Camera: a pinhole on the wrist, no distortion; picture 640 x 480 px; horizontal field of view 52.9 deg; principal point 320.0 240.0 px. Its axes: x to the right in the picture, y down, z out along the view. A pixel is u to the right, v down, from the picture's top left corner.
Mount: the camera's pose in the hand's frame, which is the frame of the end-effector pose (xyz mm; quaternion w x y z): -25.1 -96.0 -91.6 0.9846 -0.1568 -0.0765 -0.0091
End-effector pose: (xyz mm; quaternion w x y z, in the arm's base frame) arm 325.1 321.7 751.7 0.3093 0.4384 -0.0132 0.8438
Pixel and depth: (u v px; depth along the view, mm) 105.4 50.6 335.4
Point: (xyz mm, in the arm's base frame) 624.7 225.6 734.1
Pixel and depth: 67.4 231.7 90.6
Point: 384.8 343.5 672.2
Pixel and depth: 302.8 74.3 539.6
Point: 744.0 173.4 923.5
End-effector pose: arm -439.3 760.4 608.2 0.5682 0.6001 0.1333 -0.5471
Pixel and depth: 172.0 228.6 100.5
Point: -514.3 810.9 623.2
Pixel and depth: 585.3 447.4 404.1
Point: -425.6 445.5 688.7
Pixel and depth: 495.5 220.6 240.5
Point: -533.7 646.2 625.9
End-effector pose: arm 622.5 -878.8 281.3 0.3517 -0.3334 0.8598 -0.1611
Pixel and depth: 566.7 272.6 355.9
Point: 760.7 -906.1 55.1
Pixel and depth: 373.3 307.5 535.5
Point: 881.8 -766.1 -34.0
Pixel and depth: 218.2 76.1 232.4
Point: 810.8 -875.6 273.8
